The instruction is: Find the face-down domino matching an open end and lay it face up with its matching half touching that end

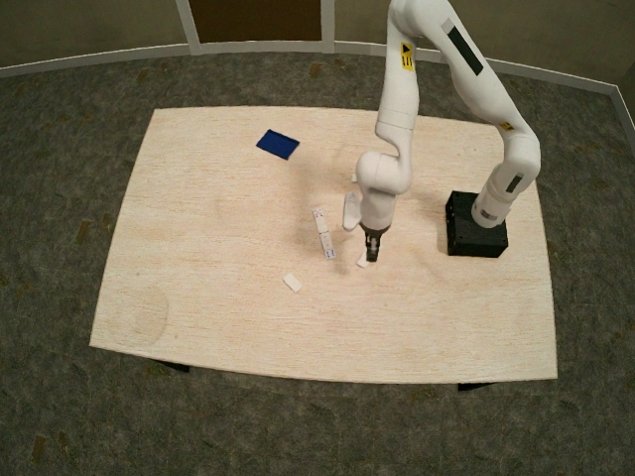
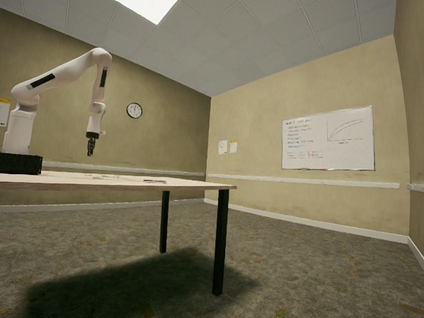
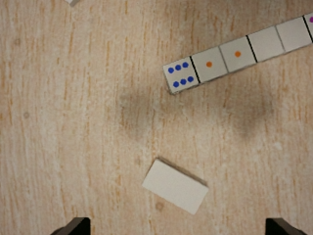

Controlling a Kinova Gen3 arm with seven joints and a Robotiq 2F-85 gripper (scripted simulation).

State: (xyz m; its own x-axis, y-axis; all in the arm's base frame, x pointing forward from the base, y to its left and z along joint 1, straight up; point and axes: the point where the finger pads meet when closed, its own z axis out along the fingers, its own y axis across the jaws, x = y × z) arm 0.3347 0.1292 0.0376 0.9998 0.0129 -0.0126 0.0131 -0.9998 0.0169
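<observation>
Right now my hand is 130 mm above the white domino.
</observation>
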